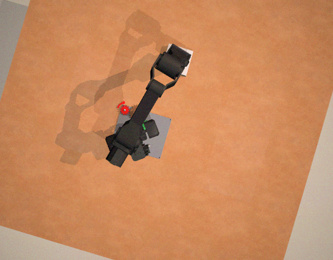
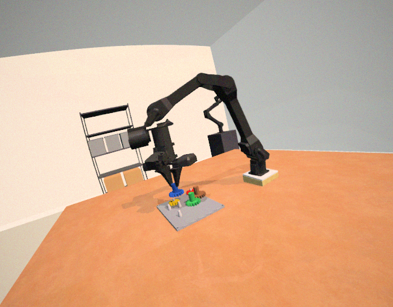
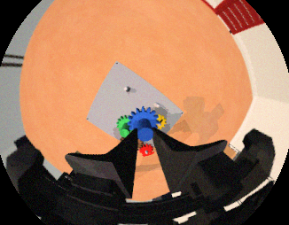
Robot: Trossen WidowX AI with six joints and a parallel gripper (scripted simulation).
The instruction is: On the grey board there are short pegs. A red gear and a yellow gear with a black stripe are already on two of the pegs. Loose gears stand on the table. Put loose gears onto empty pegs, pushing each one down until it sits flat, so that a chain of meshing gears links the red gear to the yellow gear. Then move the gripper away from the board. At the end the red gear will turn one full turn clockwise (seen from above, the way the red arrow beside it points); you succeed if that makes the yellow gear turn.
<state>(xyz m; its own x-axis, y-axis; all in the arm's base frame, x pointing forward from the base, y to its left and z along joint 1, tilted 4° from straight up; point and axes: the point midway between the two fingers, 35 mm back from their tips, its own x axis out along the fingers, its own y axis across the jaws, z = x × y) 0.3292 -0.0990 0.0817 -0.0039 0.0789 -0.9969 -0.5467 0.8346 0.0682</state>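
Right now my gripper tip is 10 mm above the blue gear. Also, from my gripper tip: brown gear: 90 mm behind, 60 mm below, 20 mm to the right; green gear: 60 mm below, 50 mm behind, 20 mm to the left; yellow gear: 70 mm below, 50 mm to the right.
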